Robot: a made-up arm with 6 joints.
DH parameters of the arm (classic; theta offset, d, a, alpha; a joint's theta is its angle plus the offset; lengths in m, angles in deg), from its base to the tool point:
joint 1: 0 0.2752 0 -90
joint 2: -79.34 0 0.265 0
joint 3: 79.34 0 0.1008 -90
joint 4: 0 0.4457 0 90
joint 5: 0 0 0.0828 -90
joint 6: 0 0.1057 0 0
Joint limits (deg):
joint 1: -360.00..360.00
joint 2: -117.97..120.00
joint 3: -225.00..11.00
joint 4: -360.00..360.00
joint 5: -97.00..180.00
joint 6: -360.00..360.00
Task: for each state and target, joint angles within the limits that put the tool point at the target. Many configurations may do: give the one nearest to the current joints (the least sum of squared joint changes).
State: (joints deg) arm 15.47 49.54 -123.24 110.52 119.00 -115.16
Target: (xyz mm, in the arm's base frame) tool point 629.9 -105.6 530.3
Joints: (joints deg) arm -20.90 36.01 -117.40 106.16 140.20 -115.16
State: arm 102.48 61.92 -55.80 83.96 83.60 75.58
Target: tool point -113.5 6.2 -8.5
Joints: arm 94.71 45.56 -16.04 59.41 115.04 75.58
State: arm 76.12 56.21 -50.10 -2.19 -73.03 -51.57
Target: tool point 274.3 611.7 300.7
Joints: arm 65.82 40.08 -84.37 -0.12 -60.09 -51.57
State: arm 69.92 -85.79 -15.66 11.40 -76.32 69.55
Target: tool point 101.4 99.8 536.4
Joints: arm 60.94 -85.43 -1.58 19.89 -80.41 69.55
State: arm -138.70 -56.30 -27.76 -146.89 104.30 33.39
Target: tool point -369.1 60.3 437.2
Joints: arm -175.81 -49.08 -14.96 -135.78 106.51 33.39
